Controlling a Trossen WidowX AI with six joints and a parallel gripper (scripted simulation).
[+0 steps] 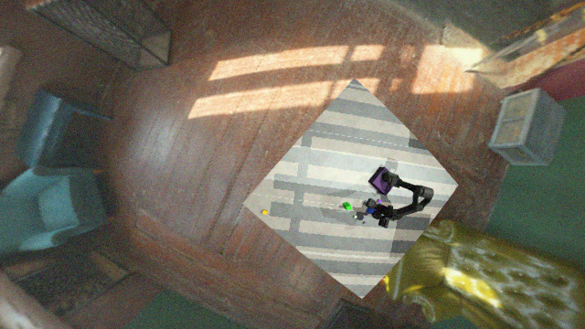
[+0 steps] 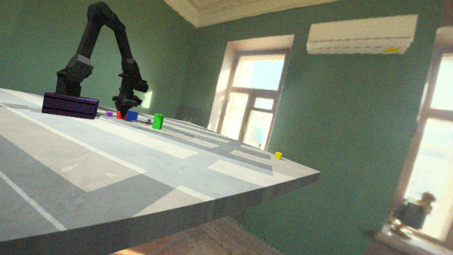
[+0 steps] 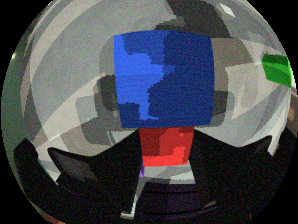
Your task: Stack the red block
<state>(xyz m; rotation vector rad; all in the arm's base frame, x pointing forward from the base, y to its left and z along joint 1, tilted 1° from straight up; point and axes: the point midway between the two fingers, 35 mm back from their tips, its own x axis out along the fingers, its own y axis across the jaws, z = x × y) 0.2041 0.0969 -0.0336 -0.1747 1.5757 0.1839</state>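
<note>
Right now the blue block is 5 cm ahead of my gripper tip, 2 cm above it and 1 cm to the left of it. The rest, counted from my gripper tip: small yellow block: 61 cm to the right, 56 cm ahead; then red block: 1 cm above.
</note>
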